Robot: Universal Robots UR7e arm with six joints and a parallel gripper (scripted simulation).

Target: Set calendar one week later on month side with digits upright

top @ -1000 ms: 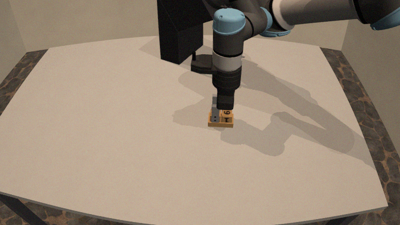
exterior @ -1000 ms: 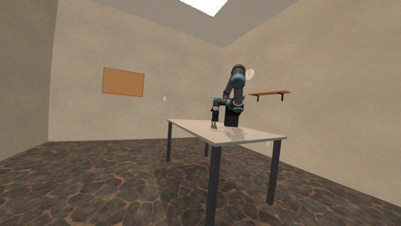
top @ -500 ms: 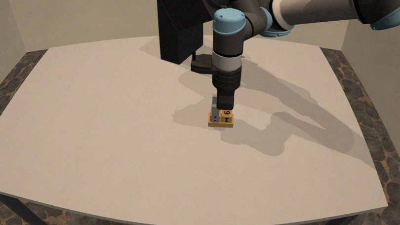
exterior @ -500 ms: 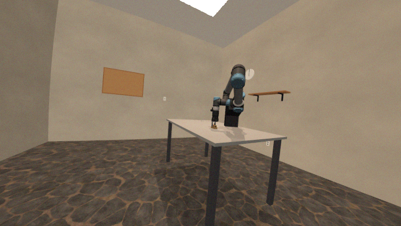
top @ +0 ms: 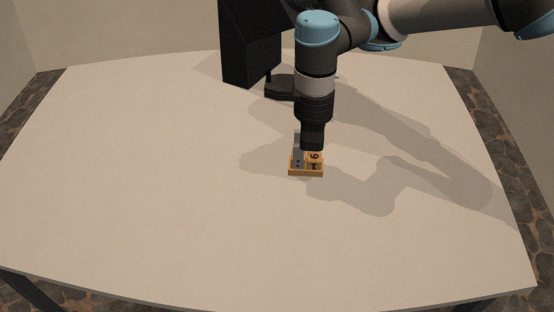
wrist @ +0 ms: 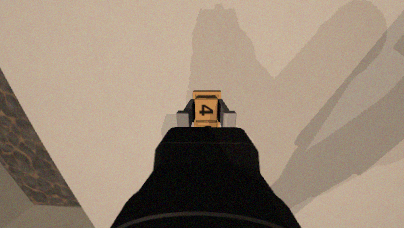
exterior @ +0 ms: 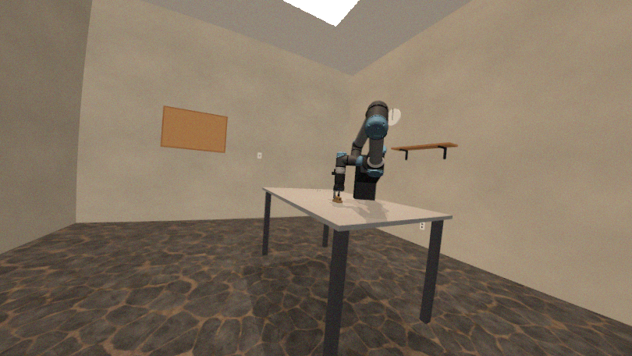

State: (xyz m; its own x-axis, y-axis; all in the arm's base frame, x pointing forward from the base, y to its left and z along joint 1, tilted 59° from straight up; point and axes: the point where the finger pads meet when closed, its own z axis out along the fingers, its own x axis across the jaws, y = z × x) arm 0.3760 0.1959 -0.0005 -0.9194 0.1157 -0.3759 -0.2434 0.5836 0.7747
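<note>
Right now my hand is 3 cm above the orange tray, 2 cm to the right of it and 1 cm past it. Also, from my hand: cube 3 cm to the left, 2 cm below, 1 cm behind.
</note>
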